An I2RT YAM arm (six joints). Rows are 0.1 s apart.
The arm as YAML. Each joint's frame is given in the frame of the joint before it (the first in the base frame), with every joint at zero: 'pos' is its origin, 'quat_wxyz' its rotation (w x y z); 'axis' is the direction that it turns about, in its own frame. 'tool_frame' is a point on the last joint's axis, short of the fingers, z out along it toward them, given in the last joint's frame.
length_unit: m
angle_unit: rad
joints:
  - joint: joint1
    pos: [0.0, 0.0, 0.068]
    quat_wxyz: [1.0, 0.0, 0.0, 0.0]
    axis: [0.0, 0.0, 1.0]
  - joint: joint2
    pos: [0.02, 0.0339, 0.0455]
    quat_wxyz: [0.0, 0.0, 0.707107, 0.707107]
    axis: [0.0, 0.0, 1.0]
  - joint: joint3
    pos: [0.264, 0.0, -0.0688]
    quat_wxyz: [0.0, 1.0, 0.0, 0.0]
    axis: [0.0, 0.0, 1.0]
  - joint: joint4
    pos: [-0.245, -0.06, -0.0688]
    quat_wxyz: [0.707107, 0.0, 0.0, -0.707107]
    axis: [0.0, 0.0, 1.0]
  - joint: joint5
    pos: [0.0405, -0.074, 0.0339]
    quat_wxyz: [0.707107, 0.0, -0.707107, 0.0]
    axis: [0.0, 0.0, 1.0]
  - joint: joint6
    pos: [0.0, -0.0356, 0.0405]
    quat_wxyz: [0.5, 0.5, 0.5, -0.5]
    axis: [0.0, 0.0, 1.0]
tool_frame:
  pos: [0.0, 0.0, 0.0]
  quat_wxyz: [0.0, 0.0, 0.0, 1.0]
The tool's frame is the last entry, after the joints.
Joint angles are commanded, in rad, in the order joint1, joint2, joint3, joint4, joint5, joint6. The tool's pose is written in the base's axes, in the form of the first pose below.
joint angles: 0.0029 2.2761 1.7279 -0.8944 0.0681 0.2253
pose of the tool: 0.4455, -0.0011, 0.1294, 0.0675, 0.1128, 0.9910, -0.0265
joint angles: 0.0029 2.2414 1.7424 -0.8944 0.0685 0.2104
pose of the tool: 0.4472, -0.0011, 0.1480, 0.0917, 0.1061, 0.9898, -0.0245
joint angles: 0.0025 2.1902 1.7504 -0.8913 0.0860 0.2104
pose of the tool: 0.4465, -0.0019, 0.1721, 0.1233, 0.1080, 0.9860, -0.0297
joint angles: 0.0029 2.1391 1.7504 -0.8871 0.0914 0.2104
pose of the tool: 0.4434, -0.0020, 0.1940, 0.1508, 0.1090, 0.9821, -0.0293
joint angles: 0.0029 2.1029 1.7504 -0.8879 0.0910 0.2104
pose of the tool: 0.4401, -0.0020, 0.2092, 0.1681, 0.1095, 0.9793, -0.0271
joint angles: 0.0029 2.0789 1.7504 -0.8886 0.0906 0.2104
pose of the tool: 0.4376, -0.0020, 0.2192, 0.1795, 0.1098, 0.9773, -0.0256
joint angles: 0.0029 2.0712 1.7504 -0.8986 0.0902 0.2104
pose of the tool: 0.4358, -0.0019, 0.2220, 0.1784, 0.1097, 0.9775, -0.0256
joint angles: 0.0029 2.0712 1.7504 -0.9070 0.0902 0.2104
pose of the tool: 0.4349, -0.0019, 0.2217, 0.1742, 0.1096, 0.9782, -0.0260
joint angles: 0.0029 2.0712 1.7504 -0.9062 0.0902 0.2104
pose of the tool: 0.4350, -0.0019, 0.2218, 0.1746, 0.1096, 0.9782, -0.0260
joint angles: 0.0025 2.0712 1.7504 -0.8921 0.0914 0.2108
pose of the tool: 0.4364, -0.0022, 0.2223, 0.1816, 0.1103, 0.9768, -0.0258
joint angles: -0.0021 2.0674 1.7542 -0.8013 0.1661 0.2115
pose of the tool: 0.4454, -0.0068, 0.2293, 0.2326, 0.1221, 0.9632, -0.0568
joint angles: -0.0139 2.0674 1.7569 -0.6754 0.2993 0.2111
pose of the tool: 0.4568, -0.0168, 0.2378, 0.2977, 0.1490, 0.9360, -0.1140
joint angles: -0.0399 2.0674 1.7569 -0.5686 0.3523 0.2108
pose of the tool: 0.4650, -0.0309, 0.2452, 0.3466, 0.1747, 0.9115, -0.1358
